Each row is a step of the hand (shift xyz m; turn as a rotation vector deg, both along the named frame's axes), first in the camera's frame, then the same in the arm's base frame.
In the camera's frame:
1: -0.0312 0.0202 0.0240 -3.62 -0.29 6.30
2: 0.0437 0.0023 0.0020 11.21 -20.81 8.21
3: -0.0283 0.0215 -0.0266 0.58 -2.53 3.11
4: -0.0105 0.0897 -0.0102 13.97 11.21 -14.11
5: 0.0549 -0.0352 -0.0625 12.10 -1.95 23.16
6: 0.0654 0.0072 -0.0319 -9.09 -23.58 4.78
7: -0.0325 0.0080 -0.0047 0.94 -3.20 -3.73
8: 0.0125 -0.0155 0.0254 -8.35 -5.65 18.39
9: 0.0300 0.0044 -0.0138 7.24 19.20 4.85
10: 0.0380 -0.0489 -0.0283 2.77 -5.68 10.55
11: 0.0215 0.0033 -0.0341 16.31 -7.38 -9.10
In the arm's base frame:
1: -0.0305 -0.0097 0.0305 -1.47 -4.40 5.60
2: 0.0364 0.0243 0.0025 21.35 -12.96 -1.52
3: -0.0404 0.0110 -0.0147 2.42 -2.75 1.73
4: -0.0541 0.0670 0.0291 3.21 21.08 -8.08
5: 0.0489 0.0245 -0.0719 16.55 -3.36 20.04
6: 0.0446 0.0517 -0.0262 4.68 -24.65 -5.66
7: -0.0324 -0.0094 -0.0006 1.46 -0.62 -4.74
8: 0.0239 -0.0144 0.0163 -0.11 -15.36 14.28
9: 0.0201 0.0243 -0.0108 -1.92 16.86 12.52
10: 0.0490 -0.0072 -0.0467 7.51 -6.67 7.10
11: 0.0087 0.0262 -0.0296 15.24 6.25 -11.49

